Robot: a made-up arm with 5 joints.
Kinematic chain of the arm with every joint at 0, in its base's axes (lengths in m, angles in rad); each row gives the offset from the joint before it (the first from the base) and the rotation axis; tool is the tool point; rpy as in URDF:
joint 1: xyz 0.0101 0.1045 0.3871 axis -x
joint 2: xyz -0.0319 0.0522 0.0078 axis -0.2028 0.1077 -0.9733
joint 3: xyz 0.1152 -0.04 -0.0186 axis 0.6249 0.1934 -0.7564
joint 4: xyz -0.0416 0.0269 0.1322 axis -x
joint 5: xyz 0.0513 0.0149 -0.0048 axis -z
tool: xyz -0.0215 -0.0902 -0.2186 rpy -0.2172 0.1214 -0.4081
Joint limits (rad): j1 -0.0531..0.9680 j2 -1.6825..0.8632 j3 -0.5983..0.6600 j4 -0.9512..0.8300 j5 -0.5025..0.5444
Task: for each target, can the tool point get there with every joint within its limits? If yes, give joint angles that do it. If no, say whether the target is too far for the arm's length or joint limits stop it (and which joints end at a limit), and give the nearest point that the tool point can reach.
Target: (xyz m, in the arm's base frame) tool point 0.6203 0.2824 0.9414
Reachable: no: too far | nearest point 0.2322 0.2322 0.5086 | short by 0.583 m
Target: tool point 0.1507 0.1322 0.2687
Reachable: yes | joints 0.5276 -0.7569 -0.0436 0.0533 -0.3213
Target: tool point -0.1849 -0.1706 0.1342
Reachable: no: joint limits stop it (at a limit: joint 1, joint 3, joint 5) | nearest point -0.0948 -0.0296 0.3246 | short by 0.253 m
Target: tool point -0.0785 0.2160 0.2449
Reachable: yes | joints 0.5714 -1.3331 0.0256 -0.6611 0.3216
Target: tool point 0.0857 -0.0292 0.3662
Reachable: yes | joints 0.3146 0.0316 0.0947 0.3993 -0.2158
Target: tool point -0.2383 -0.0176 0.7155
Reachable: no: joint limits stop it (at a limit: joint 1, joint 2, joint 4, joint 5) | nearest point -0.1101 0.0330 0.5746 | short by 0.197 m
